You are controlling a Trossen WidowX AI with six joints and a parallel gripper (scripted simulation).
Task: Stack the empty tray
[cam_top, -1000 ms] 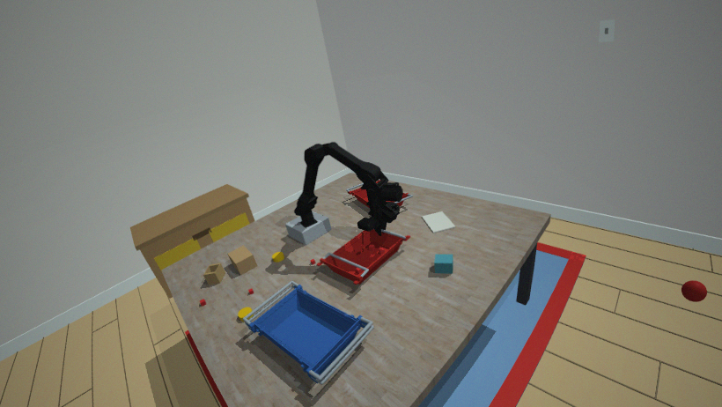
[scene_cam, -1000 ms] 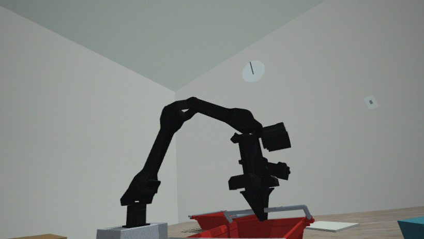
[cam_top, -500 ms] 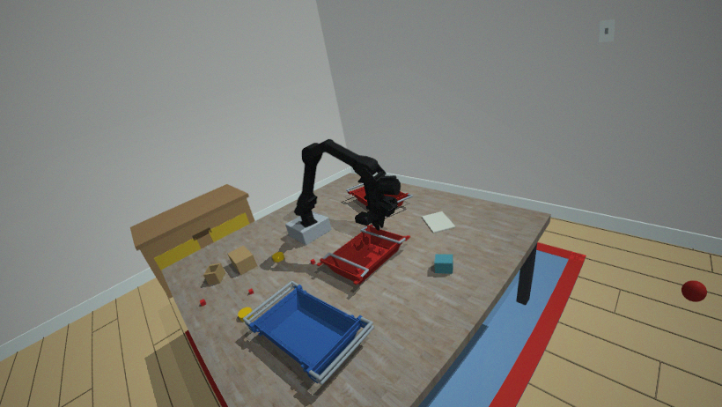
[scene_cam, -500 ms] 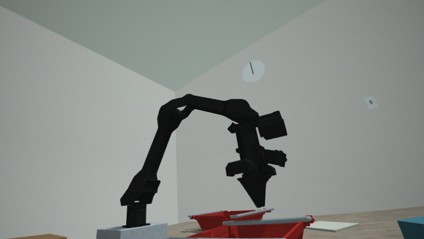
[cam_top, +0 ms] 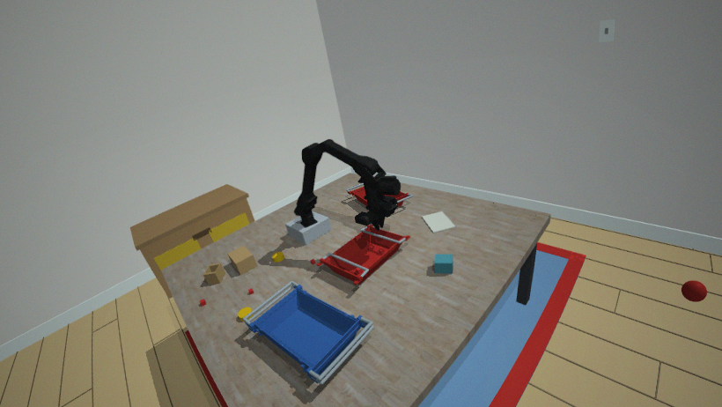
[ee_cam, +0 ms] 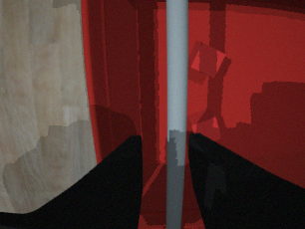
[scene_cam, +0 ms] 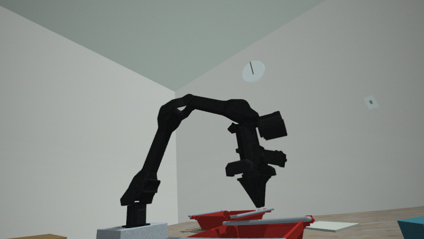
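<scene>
The red tray lies 340 mm behind my gripper tip, 240 mm to the left of it and 50 mm below it. Also, from my gripper tip: teal cube: 270 mm ahead, 70 mm below, 60 mm to the left; white sheet: 280 mm to the left, 90 mm below, 40 mm ahead.
</scene>
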